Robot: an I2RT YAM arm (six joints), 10 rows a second.
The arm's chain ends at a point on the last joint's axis. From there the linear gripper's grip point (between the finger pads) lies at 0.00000 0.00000 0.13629 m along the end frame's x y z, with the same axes.
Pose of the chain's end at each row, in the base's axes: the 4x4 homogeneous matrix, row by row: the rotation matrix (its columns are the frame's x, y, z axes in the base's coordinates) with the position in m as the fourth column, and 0 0 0 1 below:
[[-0.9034 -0.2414 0.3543 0.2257], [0.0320 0.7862 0.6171 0.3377], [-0.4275 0.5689 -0.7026 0.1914], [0 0 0 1]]
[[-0.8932 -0.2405 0.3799 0.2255], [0.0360 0.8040 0.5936 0.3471], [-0.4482 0.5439 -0.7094 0.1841], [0 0 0 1]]
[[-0.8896 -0.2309 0.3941 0.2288], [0.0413 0.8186 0.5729 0.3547], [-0.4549 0.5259 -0.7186 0.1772], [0 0 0 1]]
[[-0.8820 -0.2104 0.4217 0.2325], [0.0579 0.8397 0.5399 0.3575], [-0.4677 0.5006 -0.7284 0.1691], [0 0 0 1]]
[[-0.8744 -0.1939 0.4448 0.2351], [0.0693 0.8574 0.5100 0.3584], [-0.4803 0.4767 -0.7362 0.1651], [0 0 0 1]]
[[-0.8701 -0.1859 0.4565 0.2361], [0.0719 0.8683 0.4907 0.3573], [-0.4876 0.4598 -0.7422 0.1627], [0 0 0 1]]
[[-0.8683 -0.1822 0.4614 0.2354], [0.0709 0.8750 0.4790 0.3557], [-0.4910 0.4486 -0.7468 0.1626], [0 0 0 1]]
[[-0.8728 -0.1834 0.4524 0.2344], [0.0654 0.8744 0.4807 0.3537], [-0.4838 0.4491 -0.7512 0.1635], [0 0 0 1]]
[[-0.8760 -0.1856 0.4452 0.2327], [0.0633 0.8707 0.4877 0.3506], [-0.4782 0.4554 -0.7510 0.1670], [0 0 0 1]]
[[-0.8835 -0.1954 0.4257 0.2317], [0.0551 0.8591 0.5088 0.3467], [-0.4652 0.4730 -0.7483 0.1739], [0 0 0 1]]
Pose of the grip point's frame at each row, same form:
[[-0.9034 -0.2414 0.3543 0.2740], [0.0320 0.7862 0.6171 0.4218], [-0.4275 0.5689 -0.7026 0.0956], [0 0 0 1]]
[[-0.8932 -0.2405 0.3799 0.2773], [0.0360 0.8040 0.5936 0.4280], [-0.4482 0.5439 -0.7094 0.0874], [0 0 0 1]]
[[-0.8896 -0.2309 0.3941 0.2825], [0.0413 0.8186 0.5729 0.4328], [-0.4549 0.5259 -0.7186 0.0793], [0 0 0 1]]
[[-0.8820 -0.2104 0.4217 0.2900], [0.0579 0.8397 0.5399 0.4311], [-0.4677 0.5006 -0.7284 0.0698], [0 0 0 1]]
[[-0.8744 -0.1939 0.4448 0.2957], [0.0693 0.8574 0.5100 0.4279], [-0.4803 0.4767 -0.7362 0.0648], [0 0 0 1]]
[[-0.8701 -0.1859 0.4565 0.2983], [0.0719 0.8683 0.4907 0.4242], [-0.4876 0.4598 -0.7422 0.0615], [0 0 0 1]]
[[-0.8683 -0.1822 0.4614 0.2983], [0.0709 0.8750 0.4790 0.4210], [-0.4910 0.4486 -0.7468 0.0608], [0 0 0 1]]
[[-0.8728 -0.1834 0.4524 0.2961], [0.0654 0.8744 0.4807 0.4192], [-0.4838 0.4491 -0.7512 0.0611], [0 0 0 1]]
[[-0.8760 -0.1856 0.4452 0.2934], [0.0633 0.8707 0.4877 0.4171], [-0.4782 0.4554 -0.7510 0.0646], [0 0 0 1]]
[[-0.8835 -0.1954 0.4257 0.2897], [0.0551 0.8591 0.5088 0.4160], [-0.4652 0.4730 -0.7483 0.0719], [0 0 0 1]]

